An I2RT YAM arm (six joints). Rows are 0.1 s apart.
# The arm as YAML. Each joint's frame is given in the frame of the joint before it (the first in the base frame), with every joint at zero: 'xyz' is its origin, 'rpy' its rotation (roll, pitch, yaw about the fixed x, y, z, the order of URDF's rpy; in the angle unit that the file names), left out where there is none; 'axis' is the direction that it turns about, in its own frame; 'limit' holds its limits. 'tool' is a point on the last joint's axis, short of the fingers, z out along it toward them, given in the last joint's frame.
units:
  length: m
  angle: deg
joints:
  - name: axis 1
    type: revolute
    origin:
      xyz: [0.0, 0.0, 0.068]
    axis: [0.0, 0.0, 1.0]
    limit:
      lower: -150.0
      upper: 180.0
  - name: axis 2
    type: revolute
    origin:
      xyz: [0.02, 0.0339, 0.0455]
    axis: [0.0, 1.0, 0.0]
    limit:
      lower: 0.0
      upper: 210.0
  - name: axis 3
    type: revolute
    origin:
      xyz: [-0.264, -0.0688, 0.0]
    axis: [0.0, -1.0, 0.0]
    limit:
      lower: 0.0
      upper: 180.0
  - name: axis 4
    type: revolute
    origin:
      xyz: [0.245, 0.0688, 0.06]
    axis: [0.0, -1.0, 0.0]
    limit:
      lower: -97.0
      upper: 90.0
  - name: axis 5
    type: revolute
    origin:
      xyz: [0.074, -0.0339, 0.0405]
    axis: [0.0, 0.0, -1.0]
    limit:
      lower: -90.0
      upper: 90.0
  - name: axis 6
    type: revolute
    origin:
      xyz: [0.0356, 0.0, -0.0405]
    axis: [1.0, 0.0, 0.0]
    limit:
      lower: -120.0
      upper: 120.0
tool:
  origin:
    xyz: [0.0, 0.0, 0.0]
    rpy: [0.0, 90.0, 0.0]
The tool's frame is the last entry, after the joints.
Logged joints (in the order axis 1, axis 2, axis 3, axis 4, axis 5, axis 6), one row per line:
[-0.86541, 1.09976, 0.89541, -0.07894, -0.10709, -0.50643]
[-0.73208, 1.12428, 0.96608, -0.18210, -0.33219, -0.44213]
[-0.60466, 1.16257, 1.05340, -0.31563, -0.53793, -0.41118]
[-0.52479, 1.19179, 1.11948, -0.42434, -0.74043, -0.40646]
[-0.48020, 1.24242, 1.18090, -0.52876, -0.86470, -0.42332]
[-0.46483, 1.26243, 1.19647, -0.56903, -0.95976, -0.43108]
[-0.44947, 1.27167, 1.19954, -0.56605, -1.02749, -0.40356]
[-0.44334, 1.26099, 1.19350, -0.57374, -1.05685, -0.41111]
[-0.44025, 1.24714, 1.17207, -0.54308, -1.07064, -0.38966]
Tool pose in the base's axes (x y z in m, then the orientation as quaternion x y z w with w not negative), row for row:
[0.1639, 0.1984, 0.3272, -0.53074, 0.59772, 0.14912, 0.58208]
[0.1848, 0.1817, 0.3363, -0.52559, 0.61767, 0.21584, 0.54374]
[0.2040, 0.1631, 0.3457, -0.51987, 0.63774, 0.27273, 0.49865]
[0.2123, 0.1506, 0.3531, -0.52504, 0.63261, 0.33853, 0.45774]
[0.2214, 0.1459, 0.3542, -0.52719, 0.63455, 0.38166, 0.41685]
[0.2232, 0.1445, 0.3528, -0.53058, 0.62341, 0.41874, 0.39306]
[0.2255, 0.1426, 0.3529, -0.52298, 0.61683, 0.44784, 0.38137]
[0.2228, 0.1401, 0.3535, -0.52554, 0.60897, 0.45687, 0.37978]
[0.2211, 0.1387, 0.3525, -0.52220, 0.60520, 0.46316, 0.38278]
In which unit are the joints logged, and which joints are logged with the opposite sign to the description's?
The joints are logged in radians. Opposite sign: axis 1.
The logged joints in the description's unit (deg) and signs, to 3 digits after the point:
[49.584, 63.012, 51.303, -4.523, -6.136, -29.016]
[41.945, 64.416, 55.352, -10.434, -19.033, -25.332]
[34.644, 66.610, 60.355, -18.084, -30.821, -23.559]
[30.068, 68.285, 64.141, -24.313, -42.424, -23.288]
[27.513, 71.185, 67.661, -30.296, -49.544, -24.254]
[26.633, 72.332, 68.553, -32.603, -54.990, -24.699]
[25.753, 72.861, 68.729, -32.432, -58.871, -23.122]
[25.402, 72.249, 68.383, -32.873, -60.553, -23.555]
[25.224, 71.456, 67.155, -31.116, -61.343, -22.326]

